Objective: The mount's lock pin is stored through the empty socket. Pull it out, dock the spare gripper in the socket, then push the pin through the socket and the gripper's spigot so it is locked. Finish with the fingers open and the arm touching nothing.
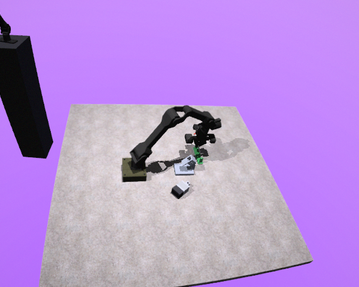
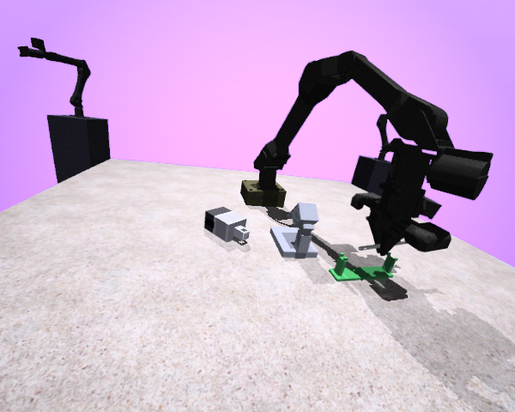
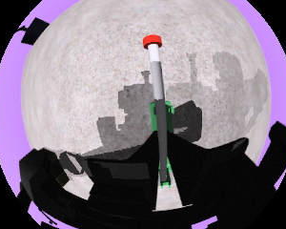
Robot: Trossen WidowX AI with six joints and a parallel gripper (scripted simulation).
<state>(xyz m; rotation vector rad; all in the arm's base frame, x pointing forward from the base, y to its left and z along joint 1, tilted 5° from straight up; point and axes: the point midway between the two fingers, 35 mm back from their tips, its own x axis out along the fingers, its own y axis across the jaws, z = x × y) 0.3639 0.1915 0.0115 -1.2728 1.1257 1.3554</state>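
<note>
Right now my gripper tip is 1 cm short of the green rest, 3 cm to the left of it and 2 cm above it. From my gripper tip the other things lie so: spare gripper: 11 cm behind, 31 cm to the right, 2 cm below; then grey mount: 7 cm behind, 16 cm to the right, 1 cm above.
</note>
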